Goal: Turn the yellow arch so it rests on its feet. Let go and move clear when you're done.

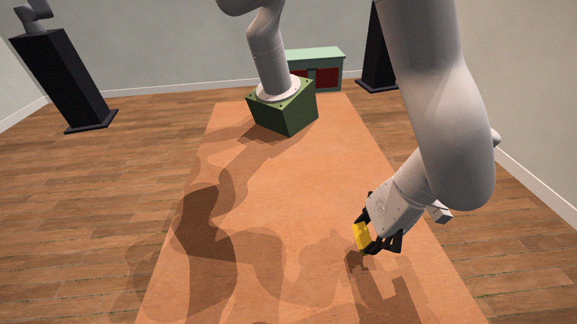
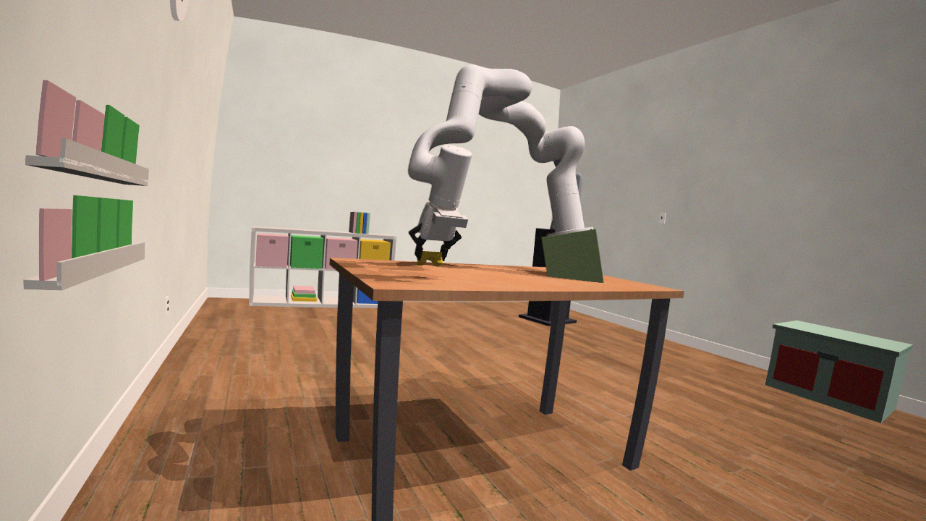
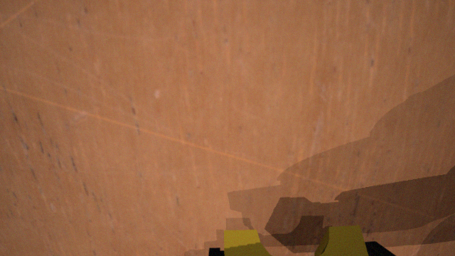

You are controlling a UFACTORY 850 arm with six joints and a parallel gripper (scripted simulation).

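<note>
Right now my hand is 10 mm to the left of the yellow arch and 10 mm above it.
</note>
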